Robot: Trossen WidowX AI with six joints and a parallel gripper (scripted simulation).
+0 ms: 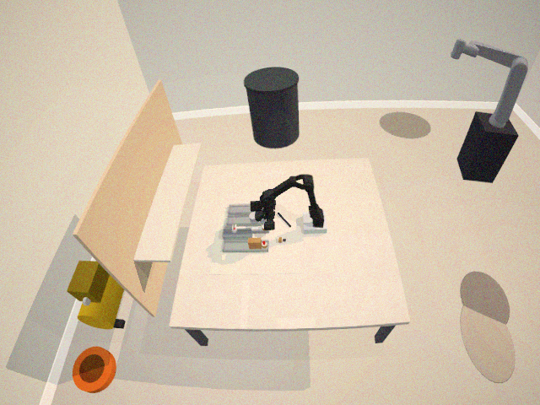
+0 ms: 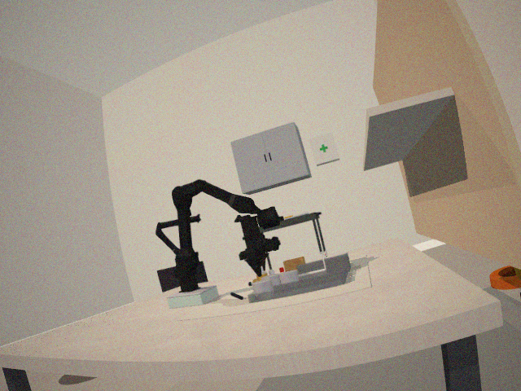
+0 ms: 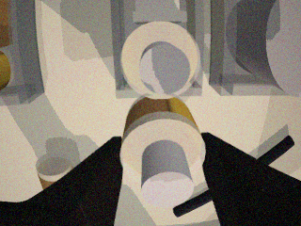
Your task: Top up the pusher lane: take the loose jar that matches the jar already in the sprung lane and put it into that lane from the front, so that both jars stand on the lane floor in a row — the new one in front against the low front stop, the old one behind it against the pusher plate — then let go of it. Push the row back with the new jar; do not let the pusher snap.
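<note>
The black stick lies 7 cm behind my gripper tip, 9 cm to the right of it and 4 cm below it. From my gripper tip the other things lie so: pusher plate (14 cm ahead, 5 cm to the left); then small jar (8 cm behind, 8 cm to the left, 3 cm below); then brown box (7 cm ahead, 14 cm to the left, 1 cm below).
</note>
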